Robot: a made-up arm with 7 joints.
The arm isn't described. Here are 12 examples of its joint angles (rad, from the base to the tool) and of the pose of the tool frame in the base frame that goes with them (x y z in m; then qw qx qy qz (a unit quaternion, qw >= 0)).
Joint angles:
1: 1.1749 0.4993 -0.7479 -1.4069 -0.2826 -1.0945 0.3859
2: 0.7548 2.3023 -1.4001 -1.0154 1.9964 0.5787 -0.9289
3: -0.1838 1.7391 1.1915 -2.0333 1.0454 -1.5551 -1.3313
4: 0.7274 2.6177 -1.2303 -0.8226 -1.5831 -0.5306 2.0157
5: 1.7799 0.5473 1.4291 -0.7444 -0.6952 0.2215 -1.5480
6: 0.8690 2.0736 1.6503 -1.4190 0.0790 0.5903 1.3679
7: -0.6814 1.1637 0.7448 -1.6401 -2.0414 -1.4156 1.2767
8: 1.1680 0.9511 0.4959 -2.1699 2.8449 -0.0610 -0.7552
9: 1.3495 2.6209 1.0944 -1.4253 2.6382 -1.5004 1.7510
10: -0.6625 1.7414 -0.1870 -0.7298 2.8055 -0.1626 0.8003
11: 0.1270 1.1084 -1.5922 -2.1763 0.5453 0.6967 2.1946
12: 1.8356 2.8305 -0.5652 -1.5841 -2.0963 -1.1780 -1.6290
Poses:
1: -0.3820 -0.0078 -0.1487 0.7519 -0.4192 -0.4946 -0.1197
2: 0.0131 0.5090 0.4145 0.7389 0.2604 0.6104 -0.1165
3: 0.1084 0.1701 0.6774 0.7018 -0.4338 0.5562 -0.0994
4: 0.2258 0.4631 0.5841 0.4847 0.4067 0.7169 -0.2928
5: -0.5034 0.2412 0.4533 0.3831 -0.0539 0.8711 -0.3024
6: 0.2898 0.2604 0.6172 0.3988 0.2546 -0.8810 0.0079
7: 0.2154 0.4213 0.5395 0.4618 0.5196 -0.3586 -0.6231
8: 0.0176 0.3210 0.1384 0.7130 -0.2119 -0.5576 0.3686
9: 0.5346 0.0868 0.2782 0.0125 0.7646 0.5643 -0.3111
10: 0.2227 0.4739 0.5046 0.0224 0.5106 0.7158 -0.4758
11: -0.0735 0.0847 -0.0424 0.8385 -0.1560 0.2761 0.4432
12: 0.1313 0.4536 0.0534 0.5509 0.7477 0.3568 -0.1011
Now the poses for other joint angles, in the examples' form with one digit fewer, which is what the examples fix.
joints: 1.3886 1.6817 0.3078 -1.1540 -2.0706 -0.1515 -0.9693
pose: 0.064 0.557 0.238 0.535 0.119 -0.444 0.709
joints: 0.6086 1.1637 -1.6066 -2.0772 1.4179 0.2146 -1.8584
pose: -0.241 0.099 0.015 0.514 -0.520 -0.176 -0.660
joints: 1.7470 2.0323 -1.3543 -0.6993 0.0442 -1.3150 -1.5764
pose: -0.099 0.598 0.505 0.137 -0.649 0.017 -0.749
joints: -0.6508 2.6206 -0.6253 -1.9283 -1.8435 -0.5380 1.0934
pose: 0.173 0.239 0.623 0.170 0.560 0.317 -0.746
